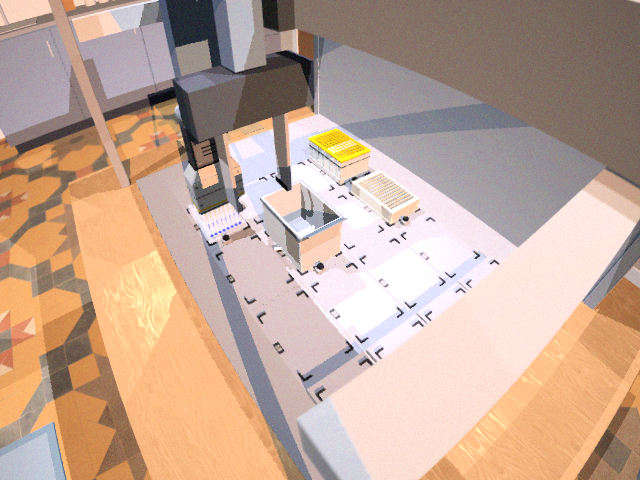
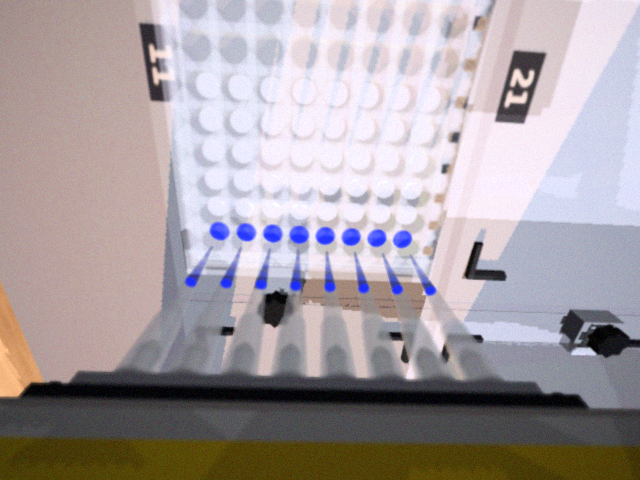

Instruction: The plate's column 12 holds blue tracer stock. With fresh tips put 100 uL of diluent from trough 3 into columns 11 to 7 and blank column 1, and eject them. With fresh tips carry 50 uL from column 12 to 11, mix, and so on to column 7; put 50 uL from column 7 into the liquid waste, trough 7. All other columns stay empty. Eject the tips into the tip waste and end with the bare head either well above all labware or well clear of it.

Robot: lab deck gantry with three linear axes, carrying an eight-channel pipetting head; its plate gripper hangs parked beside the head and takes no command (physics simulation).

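The plate (image 1: 199,219) (image 2: 186,217) has a blue row, column 12 (image 1: 225,229) (image 2: 325,235), at its near end. The wells of columns 11 to 7 (image 2: 330,154) look pale and glossy; farther wells are greyer. The pipetting head (image 1: 214,188) (image 2: 310,423) carries eight clear tips (image 2: 329,271) with blue liquid in their lower ends. The tip ends are close to column 12; their exact height is hard to tell. The trough block (image 1: 385,196) and yellow tip rack (image 1: 339,145) stand at the back right. The parked plate gripper (image 1: 259,197) is open and empty beside the head.
The tall open tip waste bin (image 1: 321,253) stands right of the plate, close to the gripper's right finger. Dark knobs (image 1: 318,266) (image 2: 275,307) sit beside the bin and the plate. A pale beam (image 1: 465,330) crosses the front.
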